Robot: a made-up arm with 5 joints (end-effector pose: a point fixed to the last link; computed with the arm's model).
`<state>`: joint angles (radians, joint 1 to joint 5).
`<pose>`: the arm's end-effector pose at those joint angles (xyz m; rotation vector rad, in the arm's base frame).
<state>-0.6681 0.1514 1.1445 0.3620 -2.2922</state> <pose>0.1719 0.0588 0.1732 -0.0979 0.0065 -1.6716</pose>
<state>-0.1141 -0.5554 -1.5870 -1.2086 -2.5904</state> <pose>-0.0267 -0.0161 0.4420 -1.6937 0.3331 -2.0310</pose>
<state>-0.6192 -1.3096 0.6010 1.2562 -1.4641</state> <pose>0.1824 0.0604 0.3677 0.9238 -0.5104 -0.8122</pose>
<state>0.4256 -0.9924 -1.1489 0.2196 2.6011</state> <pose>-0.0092 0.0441 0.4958 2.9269 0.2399 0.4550</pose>
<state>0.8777 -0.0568 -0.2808 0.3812 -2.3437</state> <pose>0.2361 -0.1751 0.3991 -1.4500 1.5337 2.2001</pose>
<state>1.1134 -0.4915 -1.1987 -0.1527 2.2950</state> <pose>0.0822 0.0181 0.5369 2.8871 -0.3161 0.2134</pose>
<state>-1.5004 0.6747 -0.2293 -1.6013 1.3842</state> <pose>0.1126 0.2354 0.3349 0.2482 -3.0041 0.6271</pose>
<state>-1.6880 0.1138 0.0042 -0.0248 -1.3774</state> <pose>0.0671 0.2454 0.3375 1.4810 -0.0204 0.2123</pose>
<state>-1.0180 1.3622 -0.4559 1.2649 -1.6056</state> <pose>0.1791 0.1341 0.1300 -0.5937 0.1419 -0.6168</pose>
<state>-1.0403 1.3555 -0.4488 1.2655 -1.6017</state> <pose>0.1761 0.1359 0.1305 -0.5951 0.1365 -0.5914</pose>
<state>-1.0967 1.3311 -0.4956 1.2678 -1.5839</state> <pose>0.1729 0.1493 0.1360 -0.5274 0.1103 -0.5230</pose>
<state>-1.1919 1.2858 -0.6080 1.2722 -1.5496</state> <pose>0.1662 0.1759 0.1500 -0.3759 0.0667 -0.4015</pose>
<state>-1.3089 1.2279 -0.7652 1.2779 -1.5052</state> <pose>0.1518 0.2078 0.1739 -0.1686 0.0237 -0.2444</pose>
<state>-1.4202 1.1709 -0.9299 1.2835 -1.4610</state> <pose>0.1315 0.2339 0.2034 0.0461 -0.0049 -0.0895</pose>
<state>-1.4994 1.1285 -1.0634 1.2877 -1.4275</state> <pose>0.1138 0.2486 0.2296 0.2173 -0.0181 0.0231</pose>
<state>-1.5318 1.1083 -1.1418 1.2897 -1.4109</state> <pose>0.1059 0.2543 0.2449 0.3138 -0.0236 0.0716</pose>
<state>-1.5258 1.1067 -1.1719 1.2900 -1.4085</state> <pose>0.1075 0.2557 0.2495 0.3450 -0.0274 0.0679</pose>
